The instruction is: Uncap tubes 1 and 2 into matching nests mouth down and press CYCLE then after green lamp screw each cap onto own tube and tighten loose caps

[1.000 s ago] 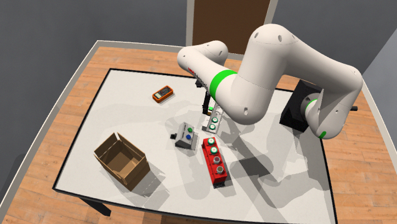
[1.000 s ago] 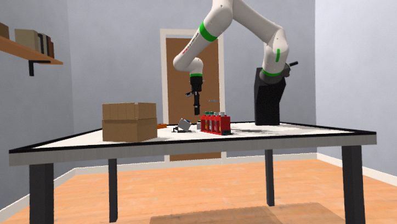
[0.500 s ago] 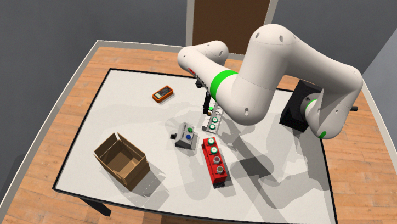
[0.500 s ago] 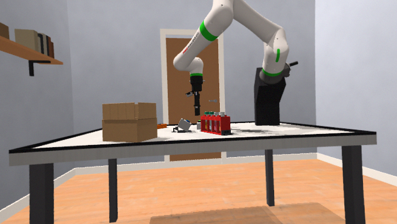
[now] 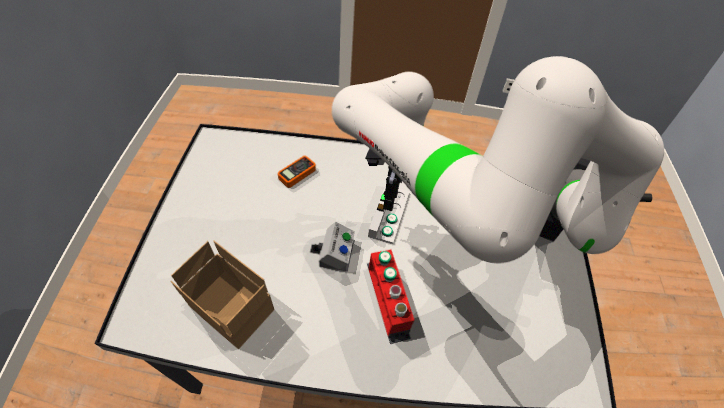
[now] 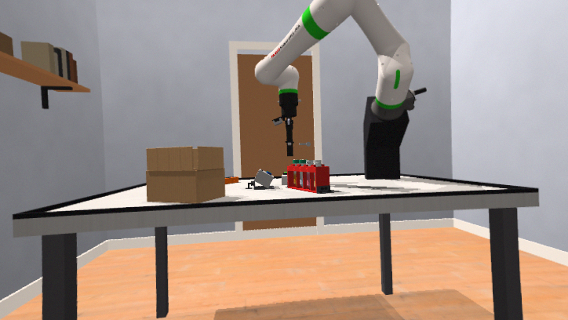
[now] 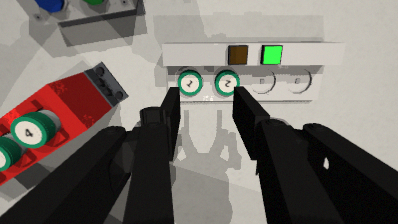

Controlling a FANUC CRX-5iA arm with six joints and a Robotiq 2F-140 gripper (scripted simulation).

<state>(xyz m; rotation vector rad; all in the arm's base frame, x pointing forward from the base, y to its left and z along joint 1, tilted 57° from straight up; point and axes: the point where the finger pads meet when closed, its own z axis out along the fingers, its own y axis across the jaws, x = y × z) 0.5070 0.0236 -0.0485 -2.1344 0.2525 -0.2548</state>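
The cap 1 lies 10 mm behind my hand, 20 mm to the left of it and 160 mm below it. From my hand the other things lie so: cap 2: 10 mm behind, 30 mm to the right, 160 mm below; then cap 4: 20 mm behind, 170 mm to the left, 60 mm below; then green key: 100 mm ahead, 100 mm to the left, 100 mm below.
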